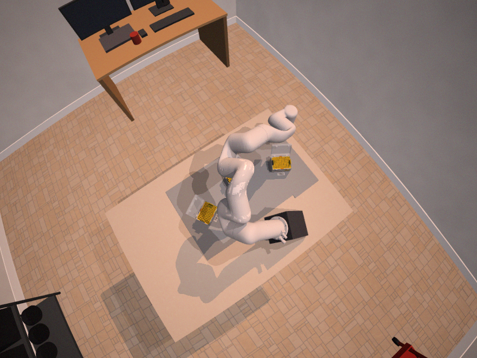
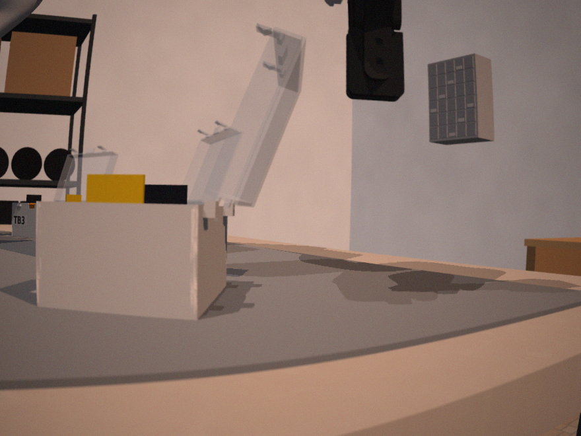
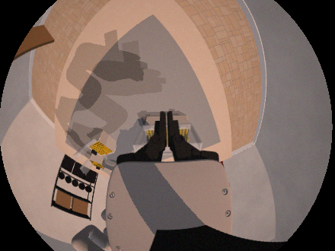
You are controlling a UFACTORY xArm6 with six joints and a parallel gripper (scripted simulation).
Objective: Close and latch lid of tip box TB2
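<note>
The clear lid lies 6 cm behind my hand, 4 cm to the left of it and 4 cm below it. From my hand the other things lie so: box marked TB3: 62 cm to the left, 9 cm behind, 7 cm below; then label tape: 16 cm behind, 14 cm below, 10 cm to the left.
</note>
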